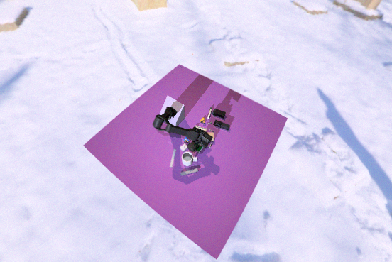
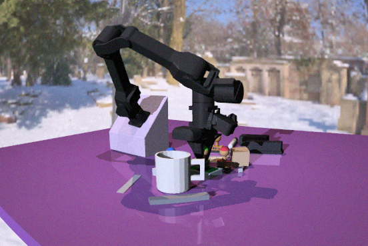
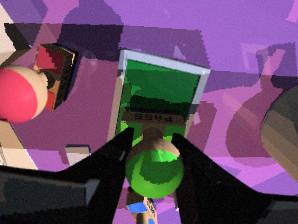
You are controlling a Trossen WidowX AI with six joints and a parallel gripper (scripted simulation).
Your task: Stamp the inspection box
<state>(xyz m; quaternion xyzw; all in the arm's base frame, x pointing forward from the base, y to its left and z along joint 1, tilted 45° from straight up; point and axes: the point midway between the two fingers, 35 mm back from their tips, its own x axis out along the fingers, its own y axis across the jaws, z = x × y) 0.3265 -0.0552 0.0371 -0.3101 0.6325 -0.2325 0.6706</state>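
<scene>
My gripper tip is now right at the green-knob stamp. The rest, counted from my gripper tip: green ink pad: 3 cm below; then red-knobbed stamp: 7 cm to the left, 2 cm below, 2 cm ahead; then blue stamp: 10 cm behind, 2 cm below, 1 cm to the right.
</scene>
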